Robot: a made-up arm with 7 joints.
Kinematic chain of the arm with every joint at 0, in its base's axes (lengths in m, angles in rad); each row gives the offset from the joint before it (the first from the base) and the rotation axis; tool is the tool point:
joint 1: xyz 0.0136 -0.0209 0.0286 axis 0 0.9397 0.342
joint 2: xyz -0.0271 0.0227 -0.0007 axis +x
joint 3: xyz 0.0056 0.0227 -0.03 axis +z
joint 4: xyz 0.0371 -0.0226 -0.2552 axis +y
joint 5: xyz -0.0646 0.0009 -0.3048 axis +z
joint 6: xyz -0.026 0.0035 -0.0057 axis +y
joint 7: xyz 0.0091 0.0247 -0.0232 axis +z
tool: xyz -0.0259 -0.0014 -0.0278
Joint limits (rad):
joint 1: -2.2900..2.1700
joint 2: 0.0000..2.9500
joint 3: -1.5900..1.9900
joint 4: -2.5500..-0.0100
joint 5: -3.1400..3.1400
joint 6: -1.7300..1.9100
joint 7: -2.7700..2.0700
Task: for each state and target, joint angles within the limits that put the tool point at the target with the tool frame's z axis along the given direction. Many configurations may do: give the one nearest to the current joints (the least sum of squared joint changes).
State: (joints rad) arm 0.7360 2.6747 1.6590 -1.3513 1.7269 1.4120 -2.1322
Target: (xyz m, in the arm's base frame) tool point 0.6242 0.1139 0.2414 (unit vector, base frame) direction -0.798 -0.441 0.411
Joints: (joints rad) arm 1.2115 2.8281 1.3984 -0.9097 1.1666 0.9536 -2.1886
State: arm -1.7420 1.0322 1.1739 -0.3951 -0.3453 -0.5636 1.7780
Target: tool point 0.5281 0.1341 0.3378 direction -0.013 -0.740 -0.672
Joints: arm -2.0018 0.7038 1.3465 -0.0100 -0.1729 -1.0594 1.9534
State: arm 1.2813 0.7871 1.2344 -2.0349 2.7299 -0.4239 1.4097
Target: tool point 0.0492 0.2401 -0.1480 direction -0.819 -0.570 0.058
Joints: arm 1.1730 0.2384 0.5991 -2.4570 2.6073 -0.1077 1.3694
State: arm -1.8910 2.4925 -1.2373 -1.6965 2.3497 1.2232 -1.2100
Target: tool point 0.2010 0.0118 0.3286 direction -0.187 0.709 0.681
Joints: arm -2.2229 1.8180 -0.9071 -2.0672 2.7900 1.3722 -1.2309
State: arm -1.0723 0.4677 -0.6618 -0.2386 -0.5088 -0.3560 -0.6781
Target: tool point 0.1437 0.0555 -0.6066 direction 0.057 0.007 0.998
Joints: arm -0.3747 0.0255 -0.0614 -0.0168 0.2034 0.4281 -0.7611
